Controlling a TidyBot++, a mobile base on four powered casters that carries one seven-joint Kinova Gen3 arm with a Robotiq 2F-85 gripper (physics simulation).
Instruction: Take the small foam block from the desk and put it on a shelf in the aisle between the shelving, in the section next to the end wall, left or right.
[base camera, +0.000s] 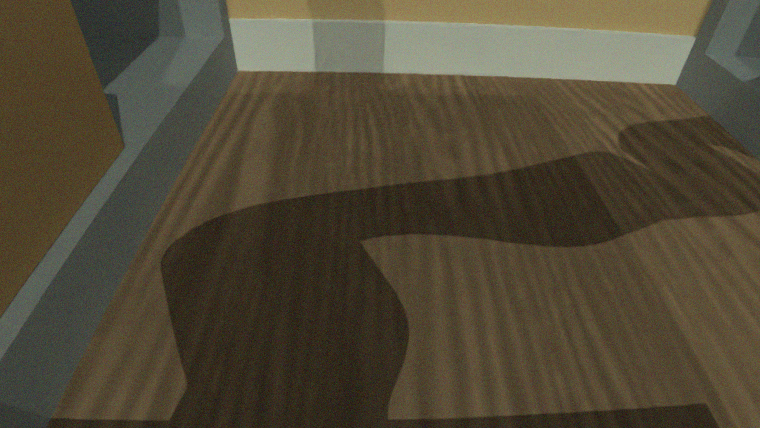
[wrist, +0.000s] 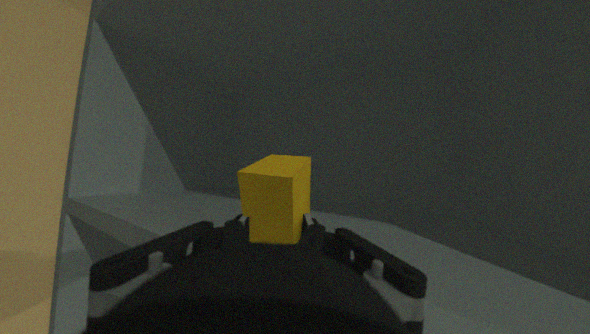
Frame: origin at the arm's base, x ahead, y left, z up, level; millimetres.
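Where they show: gripper, fingertip midpoint: (wrist: 277, 220).
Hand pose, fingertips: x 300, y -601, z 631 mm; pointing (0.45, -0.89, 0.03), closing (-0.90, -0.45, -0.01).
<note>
Each offset is from my fingertips to the centre of the thing. "spot": to the spot under its first point. Level surfaces: height alone.
The foam block {dx -5, dy +4, dz +15 mm} (wrist: 271, 207) is a small yellow block in the middle of the wrist view. My gripper (wrist: 277, 220) is shut on it, with one fingertip at each side of its lower part. A grey shelf board {dz -37 mm} (wrist: 360, 235) shows behind and below the block in the wrist view, with a dark grey back panel above it and a lighter side panel (wrist: 107, 135) at the left. The height of the block over the shelf board is hard to tell. The gripper does not show in the base camera view; its arm's shadow falls on the floor.
The tan end wall (base camera: 510, 15) (wrist: 40, 125) with its white baseboard {spot: dx +569, dy +344, dz -984 mm} (base camera: 510, 53) stands ahead in the base camera view and at the left in the wrist view. Grey shelving (base camera: 127, 175) runs along the left, with a brown box {spot: dx +105, dy +862, dz -893 mm} (base camera: 47, 159) on it. More grey shelving (base camera: 728, 106) stands at the right.
</note>
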